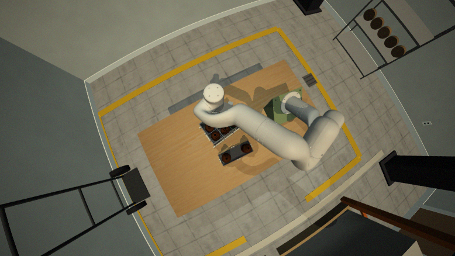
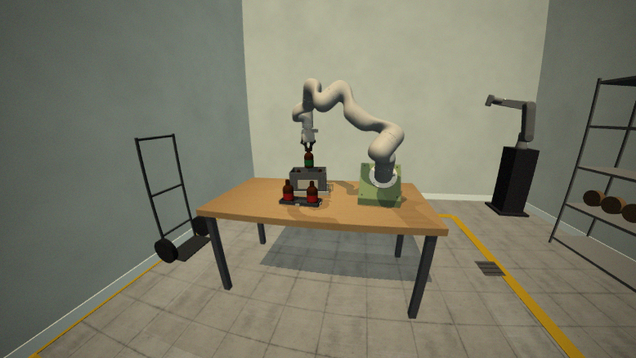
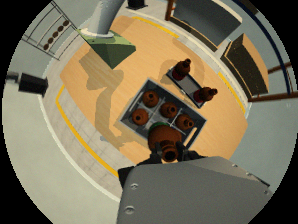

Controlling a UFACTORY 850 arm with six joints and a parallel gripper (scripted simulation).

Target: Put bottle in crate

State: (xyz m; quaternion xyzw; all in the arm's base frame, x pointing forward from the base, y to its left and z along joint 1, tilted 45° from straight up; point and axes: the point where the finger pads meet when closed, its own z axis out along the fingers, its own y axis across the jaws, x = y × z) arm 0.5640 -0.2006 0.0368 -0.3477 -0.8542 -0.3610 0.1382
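My gripper is now 25 cm above the grey crate, 4 cm to the right of it and 1 cm past it. Round my hand: dark tray (32 cm below, 29 cm to the left, 2 cm behind).
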